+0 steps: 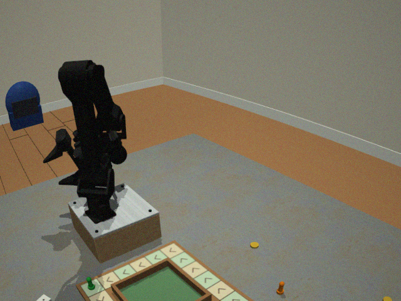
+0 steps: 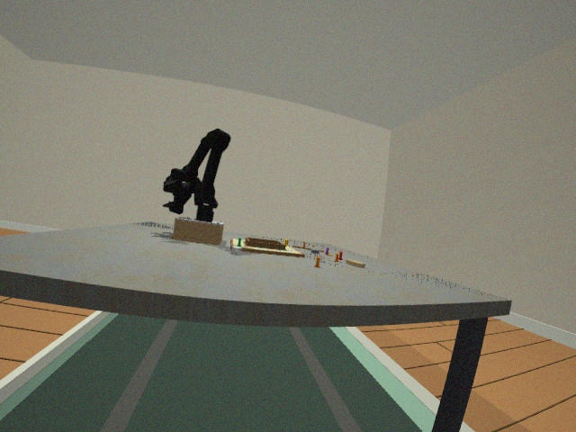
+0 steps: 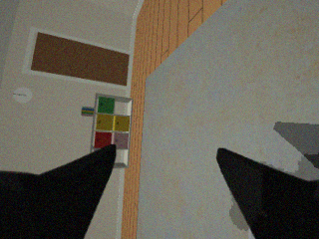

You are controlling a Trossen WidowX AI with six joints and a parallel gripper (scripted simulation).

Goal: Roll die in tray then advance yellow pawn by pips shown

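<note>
Now: the die 290 mm ahead of my gripper tip, 180 mm to the right of it and 150 mm below it. From my gripper tip the other things lie so: green felt tray 430 mm ahead, 160 mm below, 50 mm to the left; green pawn 310 mm ahead, 140 mm below, 60 mm to the right; yellow pawn 550 mm ahead, 140 mm below, 110 mm to the left.
</note>
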